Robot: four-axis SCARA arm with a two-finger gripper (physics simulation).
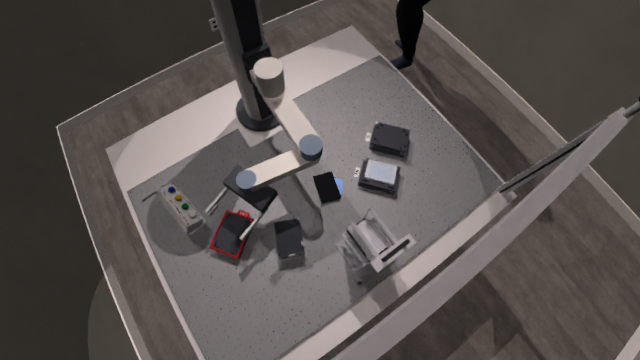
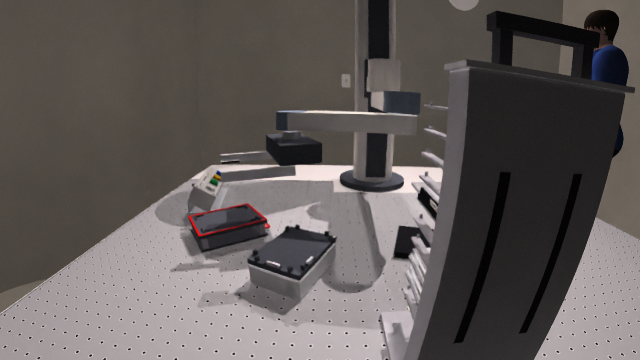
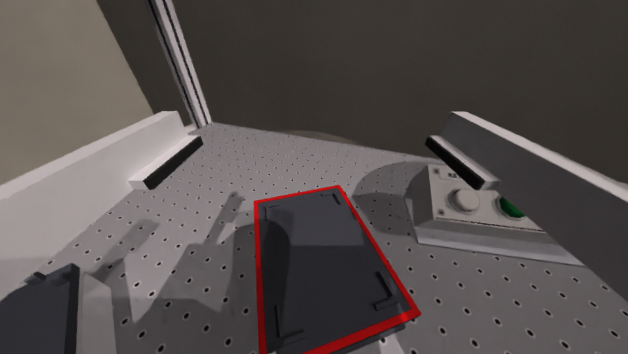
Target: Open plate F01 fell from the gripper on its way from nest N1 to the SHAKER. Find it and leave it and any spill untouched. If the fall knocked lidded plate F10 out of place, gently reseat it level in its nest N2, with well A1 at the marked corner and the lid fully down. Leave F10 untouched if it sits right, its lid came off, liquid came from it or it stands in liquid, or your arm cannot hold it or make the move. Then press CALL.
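Frame: origin at the arm's base, x ahead, y left, z up, level; metres.
Seen in the pictures: gripper, fingertip midpoint: [image 1: 223, 226] [image 2: 220, 166] [image 3: 314, 127]; arm's base, link origin: [image 1: 262, 110] [image 2: 371, 181].
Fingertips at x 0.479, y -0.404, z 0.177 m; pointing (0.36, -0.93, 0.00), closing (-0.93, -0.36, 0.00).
Offsets run from my fingertips to a thing's top centre. "pt": to the spot under its first point. Level surfaces: height alone.
My gripper [image 1: 224, 225] [image 2: 221, 166] [image 3: 314, 127] is open and empty, high over the red-edged dark station. A flat black rectangular thing @[0.430 m left, 0.040 m ahead, 0.150 m down] [image 1: 327, 187] [image 2: 406, 242] lies on the table with a blue patch @[0.164 m down] [image 1: 340, 186] at its right edge; whether it is F01, and whether the blue is liquid, I cannot tell. A pale blue-white lidded plate @[0.652 m left, 0.123 m ahead, 0.102 m down] [image 1: 381, 171] sits in a black nest @[pt 0.612 m left, 0.171 m ahead, 0.159 m down] [image 1: 378, 189]; its tilt, lid fit and A1 corner are too small to judge. The button box @[0.135 m right, 0.216 m back, 0.080 m down] [image 1: 180, 207] [image 2: 205, 190] [image 3: 480, 227] has blue, yellow, green and white buttons; CALL is not readable.
The red-edged station @[0.002 m right, 0.001 m back, 0.120 m down] [image 1: 230, 232] [image 2: 227, 220] [image 3: 325, 265] is beside the grey box with a dark pinned top @[pt 0.173 m left, 0.152 m ahead, 0.109 m down] [image 1: 289, 240] [image 2: 295, 252]. Another black nest @[0.801 m left, 0.012 m ahead, 0.101 m down] [image 1: 390, 139] is farther back. A tall rack [image 2: 525, 200] stands near the front. A person [image 1: 410, 25] [image 2: 607, 65] stands beyond the table.
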